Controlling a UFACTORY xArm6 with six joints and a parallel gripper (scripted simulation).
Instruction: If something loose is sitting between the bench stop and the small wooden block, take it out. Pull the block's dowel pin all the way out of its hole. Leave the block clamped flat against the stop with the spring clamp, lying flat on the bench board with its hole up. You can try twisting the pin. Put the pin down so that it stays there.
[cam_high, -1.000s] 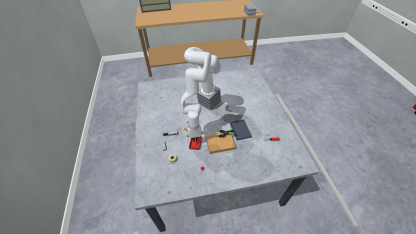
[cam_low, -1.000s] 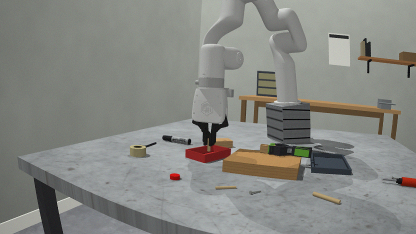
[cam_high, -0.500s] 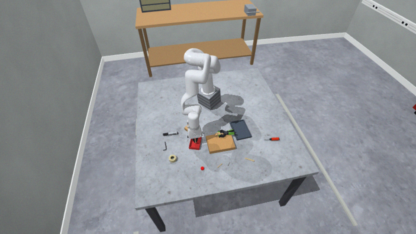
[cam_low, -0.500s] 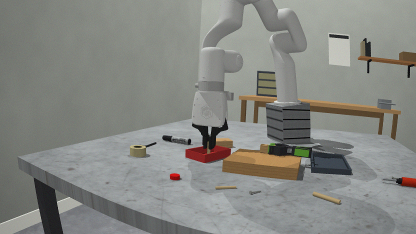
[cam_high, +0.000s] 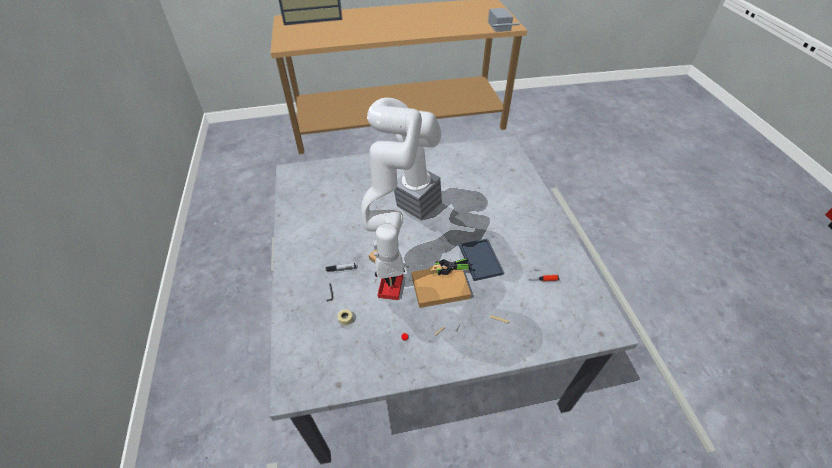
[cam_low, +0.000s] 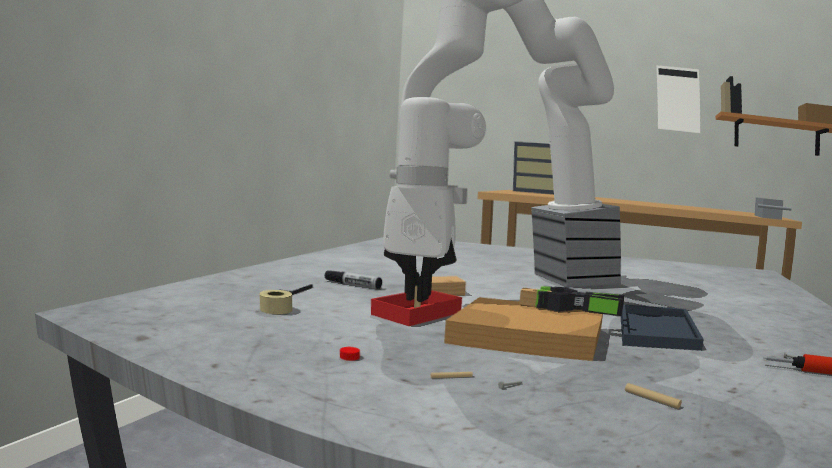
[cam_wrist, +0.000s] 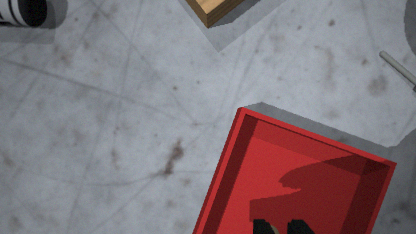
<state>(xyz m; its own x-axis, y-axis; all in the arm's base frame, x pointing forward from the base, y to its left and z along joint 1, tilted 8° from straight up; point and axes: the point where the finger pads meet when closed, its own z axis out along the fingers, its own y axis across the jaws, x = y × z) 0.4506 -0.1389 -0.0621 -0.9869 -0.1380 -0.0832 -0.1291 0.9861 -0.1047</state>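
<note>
My gripper is now 2 cm above the dowel pin. Also, from my hand: red tray: 4 cm below; bench board: 2 cm ahead, 19 cm to the left, 2 cm below; wooden block: 4 cm behind, 18 cm to the left.
</note>
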